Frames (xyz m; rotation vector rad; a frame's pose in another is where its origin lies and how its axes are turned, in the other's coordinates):
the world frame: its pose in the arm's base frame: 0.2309 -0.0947 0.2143 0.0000 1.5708 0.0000
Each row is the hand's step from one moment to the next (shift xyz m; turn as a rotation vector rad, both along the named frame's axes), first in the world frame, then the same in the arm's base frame.
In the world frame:
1: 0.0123 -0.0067 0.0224 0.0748 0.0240 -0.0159
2: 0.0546 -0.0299 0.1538 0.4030 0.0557 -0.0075
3: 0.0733 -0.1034 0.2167 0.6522 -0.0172 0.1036
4: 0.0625 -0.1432 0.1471 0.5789 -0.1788 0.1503
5: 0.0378 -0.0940 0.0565 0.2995 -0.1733 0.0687
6: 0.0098 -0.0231 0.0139 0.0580 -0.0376 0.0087
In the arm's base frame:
1: 0.0224 -0.0067 -0.0123 -0.0159 0.0240 -0.0748
2: 0.1538 -0.0299 -0.0546 -0.0075 0.0557 -0.4030
3: 0.2167 -0.1034 -0.0733 0.1036 -0.0172 -0.6522
4: 0.1471 -0.1432 -0.0625 0.1503 -0.1788 -0.5789
5: 0.0565 -0.0940 -0.0378 0.0687 -0.1733 -0.2995
6: 0.0139 -0.0231 -0.0098 0.0087 -0.0376 -0.0580

